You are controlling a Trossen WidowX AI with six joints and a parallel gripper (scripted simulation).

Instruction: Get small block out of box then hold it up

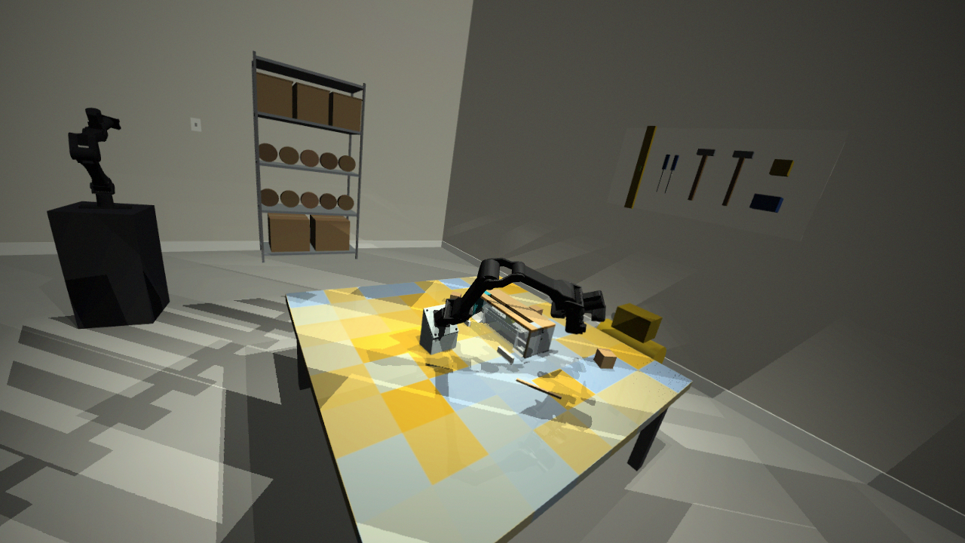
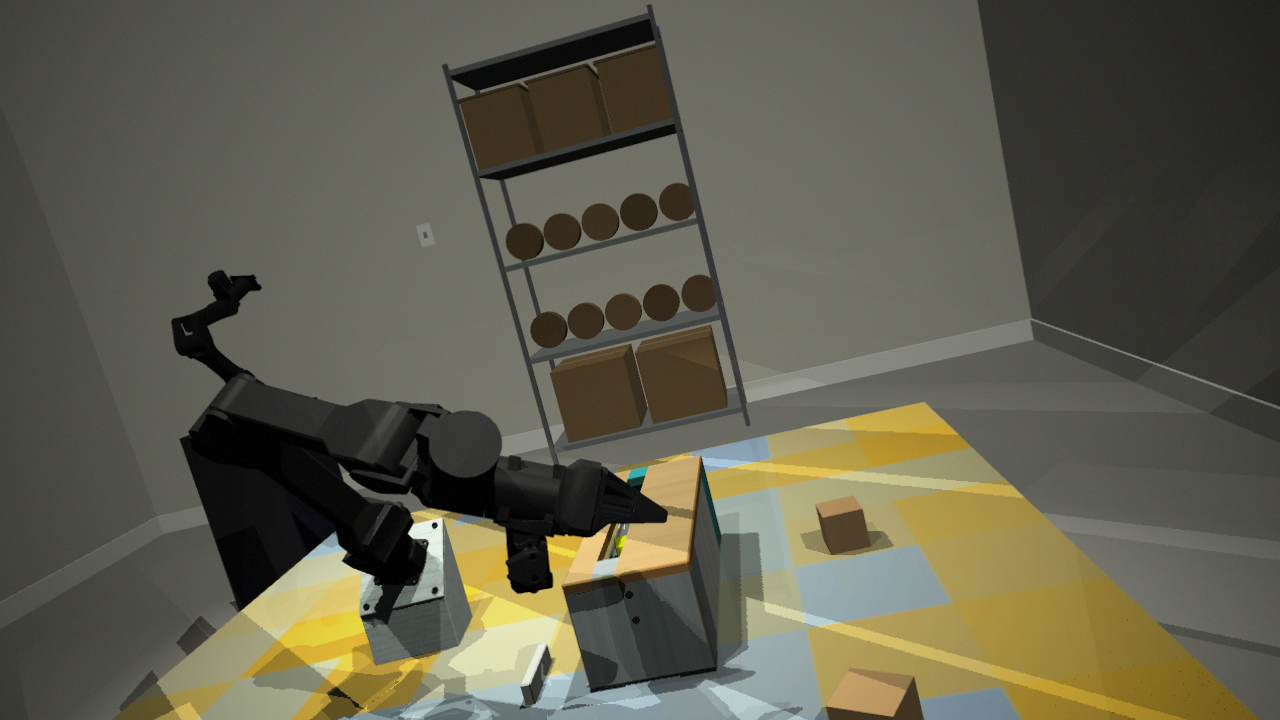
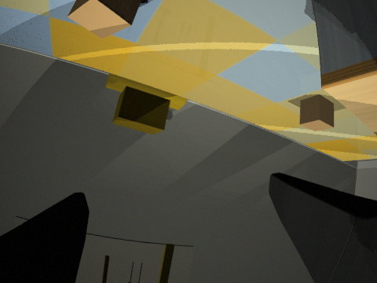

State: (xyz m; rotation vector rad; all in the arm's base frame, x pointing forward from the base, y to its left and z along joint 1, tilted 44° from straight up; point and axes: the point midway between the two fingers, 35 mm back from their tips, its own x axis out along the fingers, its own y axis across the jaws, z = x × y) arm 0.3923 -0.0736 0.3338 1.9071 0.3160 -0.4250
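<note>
Right now the yellow-green block is 260 mm to the left of my gripper tip, 140 mm below it and 120 mm behind it. Round my gripper tip: thin stick: 220 mm below, 220 mm behind, 80 mm to the right; then box: 280 mm to the left, 160 mm below, 140 mm behind.
</note>
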